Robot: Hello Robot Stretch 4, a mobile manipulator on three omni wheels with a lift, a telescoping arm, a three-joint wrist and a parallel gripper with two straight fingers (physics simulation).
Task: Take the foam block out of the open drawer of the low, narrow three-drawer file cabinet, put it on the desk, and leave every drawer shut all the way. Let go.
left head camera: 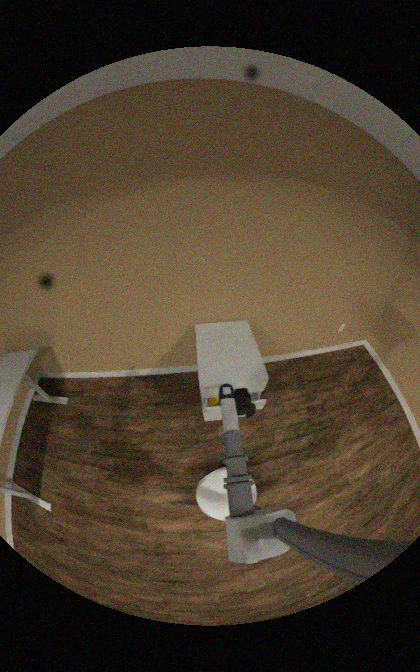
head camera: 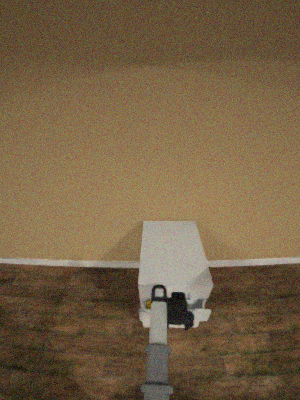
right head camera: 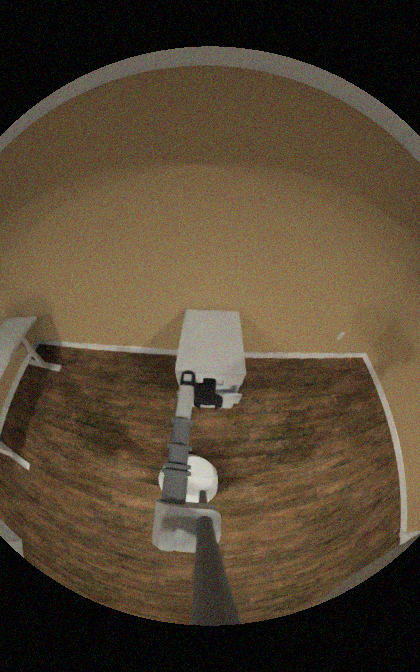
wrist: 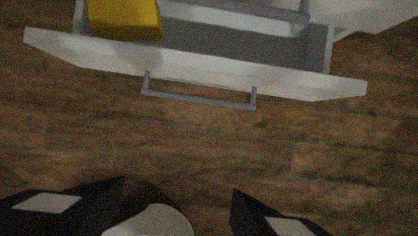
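The low white cabinet [head camera: 172, 250] [left head camera: 227, 350] [right head camera: 212, 340] stands against the wall with one drawer open. The open drawer's front [wrist: 210, 71] [left head camera: 212, 414] [right head camera: 233, 399] carries a grey bar handle [wrist: 200, 99]. The yellow foam block [wrist: 124, 22] [head camera: 149, 304] [left head camera: 213, 401] lies inside the drawer, at its left end by the front panel; the arm hides it in the right head view. My gripper [wrist: 177, 199] is open and empty, its fingers apart in front of the drawer handle in the wrist view. In the head view the dark hand covers part of the drawer.
The white desk [left head camera: 15, 370] [right head camera: 14, 332] stands at the far left, with splayed legs [left head camera: 52, 400] [right head camera: 47, 366]. Another grey handle [wrist: 245, 8] crosses above the open drawer. My round white base [left head camera: 212, 495] [right head camera: 204, 477] stands on the wooden floor below the arm.
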